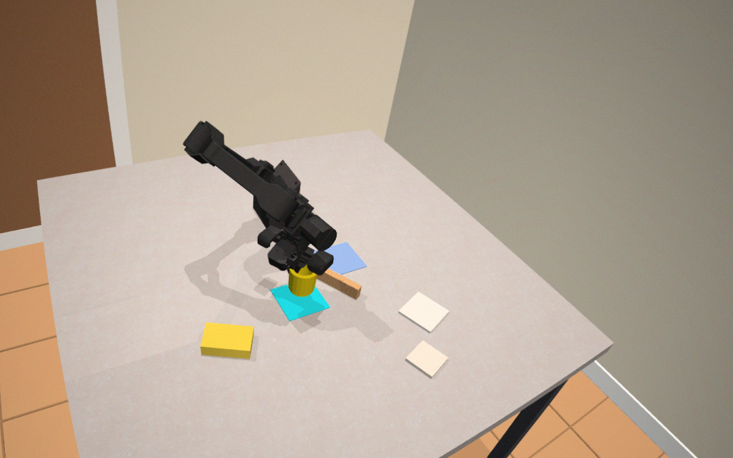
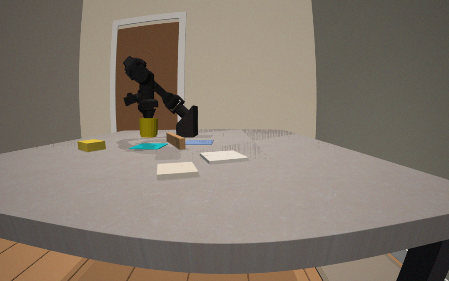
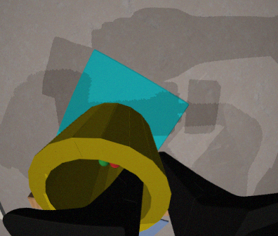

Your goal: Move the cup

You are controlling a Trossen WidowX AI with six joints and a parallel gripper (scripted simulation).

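Now: the cyan pad 20 mm ahead of my gripper tip, 20 mm to the left of it and 80 mm below it. From my gripper tip the other things lie so: blue pad 80 mm behind, 190 mm to the left, 80 mm below; then wooden bar 30 mm behind, 100 mm to the left, 60 mm below; then yellow cup 20 mm ahead, 20 mm to the left.
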